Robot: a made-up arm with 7 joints. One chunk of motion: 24 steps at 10 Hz.
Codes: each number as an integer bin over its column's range. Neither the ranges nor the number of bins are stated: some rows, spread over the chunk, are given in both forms.
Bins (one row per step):
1: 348 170 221 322 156 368 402
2: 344 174 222 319 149 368 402
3: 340 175 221 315 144 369 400
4: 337 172 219 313 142 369 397
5: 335 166 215 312 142 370 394
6: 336 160 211 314 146 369 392
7: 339 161 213 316 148 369 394
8: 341 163 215 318 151 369 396
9: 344 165 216 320 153 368 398
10: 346 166 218 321 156 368 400
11: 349 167 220 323 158 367 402
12: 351 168 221 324 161 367 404
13: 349 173 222 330 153 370 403
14: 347 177 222 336 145 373 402
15: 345 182 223 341 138 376 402
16: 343 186 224 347 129 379 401
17: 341 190 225 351 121 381 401
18: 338 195 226 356 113 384 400
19: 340 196 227 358 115 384 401
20: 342 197 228 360 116 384 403
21: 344 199 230 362 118 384 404
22: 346 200 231 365 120 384 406
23: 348 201 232 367 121 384 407
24: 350 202 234 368 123 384 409
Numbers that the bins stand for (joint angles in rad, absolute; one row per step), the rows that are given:
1: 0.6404 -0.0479 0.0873 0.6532 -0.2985 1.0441 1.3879
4: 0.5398 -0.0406 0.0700 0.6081 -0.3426 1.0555 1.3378
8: 0.5764 -0.0735 0.0355 0.6331 -0.3142 1.0555 1.3277
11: 0.6495 -0.0589 0.0786 0.6582 -0.2922 1.0327 1.3879
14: 0.6312 -0.0223 0.0959 0.7233 -0.3332 1.1010 1.3879
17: 0.5764 0.0253 0.1218 0.7984 -0.4088 1.1919 1.3778
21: 0.6038 0.0582 0.1649 0.8535 -0.4182 1.2260 1.4079
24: 0.6586 0.0692 0.1995 0.8836 -0.4025 1.2260 1.4580
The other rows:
2: 0.6038 -0.0332 0.0959 0.6381 -0.3205 1.0441 1.3879
3: 0.5672 -0.0296 0.0873 0.6181 -0.3363 1.0555 1.3678
5: 0.5215 -0.0625 0.0355 0.6031 -0.3426 1.0668 1.3077
6: 0.5307 -0.0845 0.0010 0.6131 -0.3300 1.0555 1.2877
7: 0.5581 -0.0808 0.0182 0.6231 -0.3237 1.0555 1.3077
9: 0.6038 -0.0662 0.0441 0.6431 -0.3079 1.0441 1.3478
10: 0.6221 -0.0625 0.0614 0.6481 -0.2985 1.0441 1.3678
12: 0.6678 -0.0552 0.0873 0.6632 -0.2827 1.0327 1.4079
13: 0.6495 -0.0369 0.0959 0.6932 -0.3079 1.0668 1.3979
15: 0.6129 -0.0040 0.1045 0.7483 -0.3552 1.1351 1.3879
16: 0.5947 0.0107 0.1132 0.7784 -0.3836 1.1692 1.3778
18: 0.5490 0.0436 0.1304 0.8235 -0.4340 1.2260 1.3678
19: 0.5672 0.0473 0.1390 0.8335 -0.4277 1.2260 1.3778
20: 0.5855 0.0509 0.1477 0.8435 -0.4245 1.2260 1.3979
22: 0.6221 0.0619 0.1736 0.8686 -0.4119 1.2260 1.4279
23: 0.6404 0.0656 0.1822 0.8786 -0.4088 1.2260 1.4380

